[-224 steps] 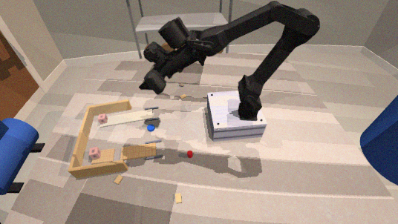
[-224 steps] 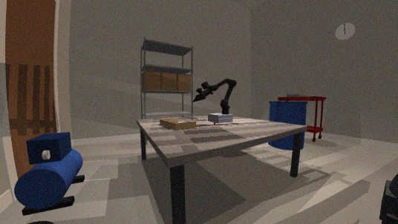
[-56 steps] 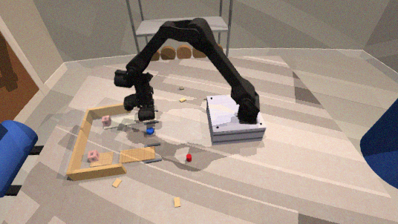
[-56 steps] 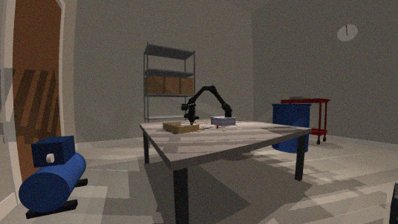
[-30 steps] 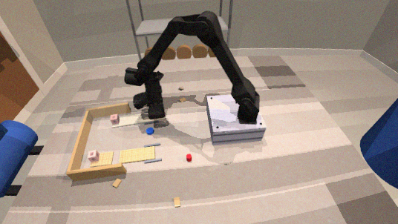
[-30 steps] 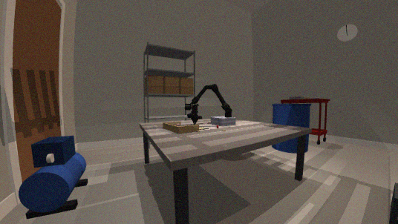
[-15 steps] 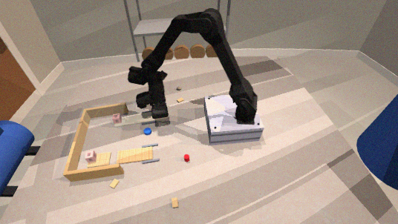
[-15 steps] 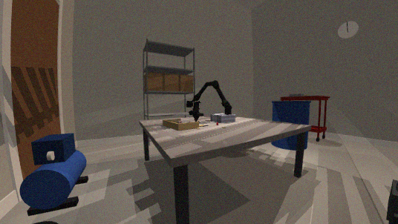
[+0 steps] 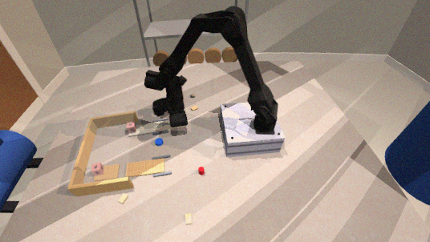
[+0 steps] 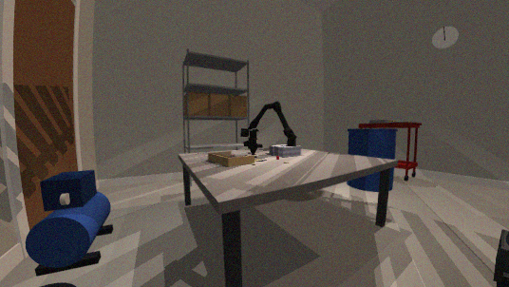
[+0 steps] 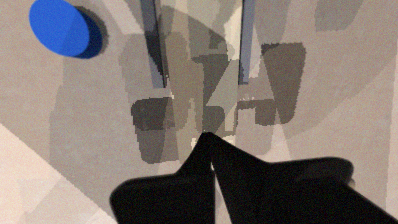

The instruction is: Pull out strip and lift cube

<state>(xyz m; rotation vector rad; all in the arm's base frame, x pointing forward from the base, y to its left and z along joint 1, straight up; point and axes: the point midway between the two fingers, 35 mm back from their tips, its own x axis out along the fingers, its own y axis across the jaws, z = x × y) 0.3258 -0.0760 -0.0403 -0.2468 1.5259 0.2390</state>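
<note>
The blue disc is 11 cm to the left of my gripper tip and 5 cm ahead of it. The rest, counted from my gripper tip: red cylinder 22 cm to the left, 12 cm behind, 1 cm above.
</note>
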